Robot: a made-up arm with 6 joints. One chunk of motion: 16 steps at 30 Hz.
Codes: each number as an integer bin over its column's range. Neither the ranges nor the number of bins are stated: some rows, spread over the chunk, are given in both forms.
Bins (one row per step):
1: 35 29 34 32 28 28
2: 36 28 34 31 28 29
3: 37 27 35 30 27 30
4: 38 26 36 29 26 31
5: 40 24 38 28 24 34
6: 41 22 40 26 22 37
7: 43 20 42 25 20 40
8: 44 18 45 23 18 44
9: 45 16 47 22 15 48
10: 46 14 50 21 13 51
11: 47 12 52 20 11 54
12: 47 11 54 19 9 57
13: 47 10 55 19 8 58
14: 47 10 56 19 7 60
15: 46 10 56 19 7 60
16: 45 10 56 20 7 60
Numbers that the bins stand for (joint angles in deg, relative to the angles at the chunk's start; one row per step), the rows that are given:
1: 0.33 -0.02 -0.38 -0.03 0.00 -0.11
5: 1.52 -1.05 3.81 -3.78 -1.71 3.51
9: 2.71 -2.70 13.24 -9.40 -5.57 11.95
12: 3.19 -3.73 20.57 -12.21 -8.14 17.38
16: 2.71 -3.94 22.67 -11.27 -9.00 19.19
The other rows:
2: 0.57 -0.22 -0.38 -0.97 0.00 0.49
3: 0.81 -0.43 0.67 -1.90 -0.43 1.10
4: 1.05 -0.63 1.71 -2.84 -0.86 1.70
6: 1.76 -1.46 5.90 -5.65 -2.57 5.32
7: 2.24 -1.87 8.00 -6.59 -3.43 7.13
8: 2.48 -2.29 11.14 -8.46 -4.29 9.54
10: 2.95 -3.11 16.38 -10.33 -6.43 13.76
11: 3.19 -3.52 18.48 -11.27 -7.29 15.57
13: 3.19 -3.94 21.62 -12.21 -8.57 17.98
14: 3.19 -3.94 22.67 -12.21 -9.00 19.19
15: 2.95 -3.94 22.67 -12.21 -9.00 19.19

